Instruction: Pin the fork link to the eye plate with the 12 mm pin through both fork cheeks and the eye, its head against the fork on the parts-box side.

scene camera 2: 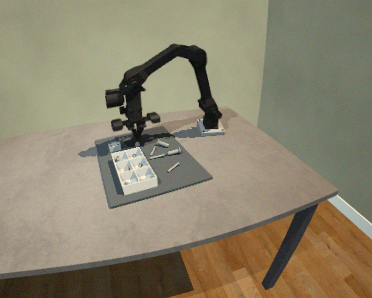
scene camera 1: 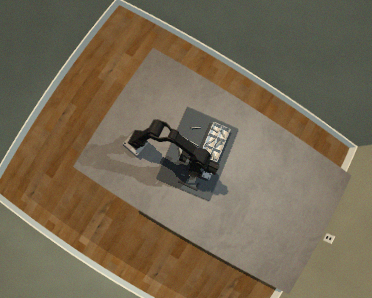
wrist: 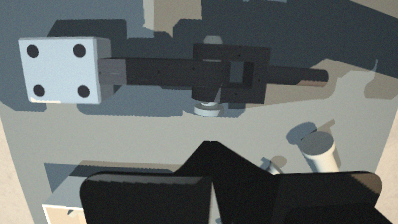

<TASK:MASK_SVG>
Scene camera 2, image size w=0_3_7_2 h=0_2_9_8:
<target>parts box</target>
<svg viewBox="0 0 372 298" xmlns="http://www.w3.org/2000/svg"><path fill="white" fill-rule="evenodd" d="M139 147L112 153L114 166L124 195L158 186L157 177Z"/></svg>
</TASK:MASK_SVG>
